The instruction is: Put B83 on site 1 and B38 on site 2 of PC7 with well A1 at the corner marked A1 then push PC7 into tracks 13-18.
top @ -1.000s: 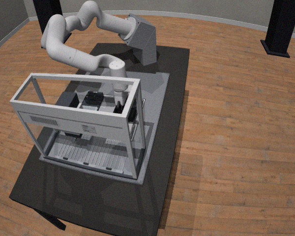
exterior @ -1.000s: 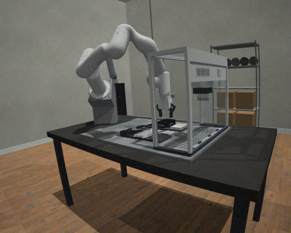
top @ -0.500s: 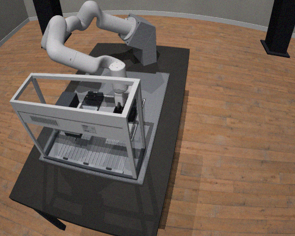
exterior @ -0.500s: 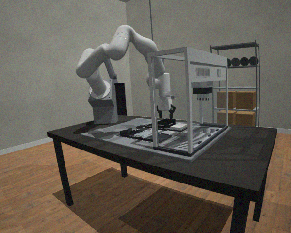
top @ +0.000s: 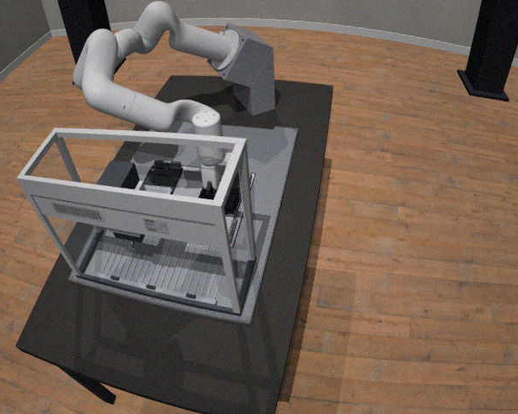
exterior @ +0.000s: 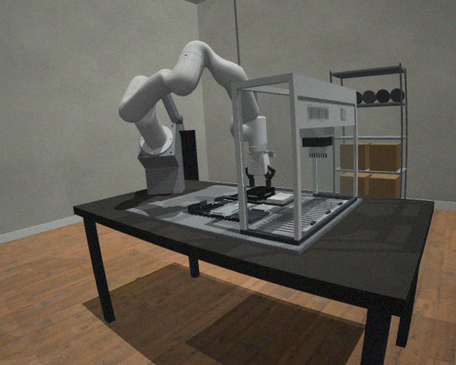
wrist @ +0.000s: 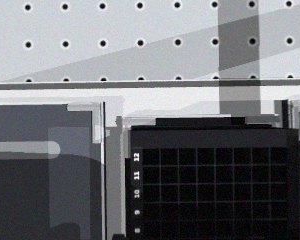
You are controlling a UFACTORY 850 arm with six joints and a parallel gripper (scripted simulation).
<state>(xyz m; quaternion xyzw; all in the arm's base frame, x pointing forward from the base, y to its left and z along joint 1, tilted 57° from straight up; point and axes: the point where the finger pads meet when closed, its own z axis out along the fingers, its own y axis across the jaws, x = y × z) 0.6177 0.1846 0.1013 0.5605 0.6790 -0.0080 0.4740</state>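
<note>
Now: the black deep-well block B83 4 cm below my hand. From my hand the other things lie so: white plate b38: 25 cm to the right, 5 cm below, 1 cm behind; then post: 42 cm to the right, 18 cm above, 17 cm ahead; then dark plate carrier PC7: 25 cm to the right, 5 cm below, 2 cm behind.
</note>
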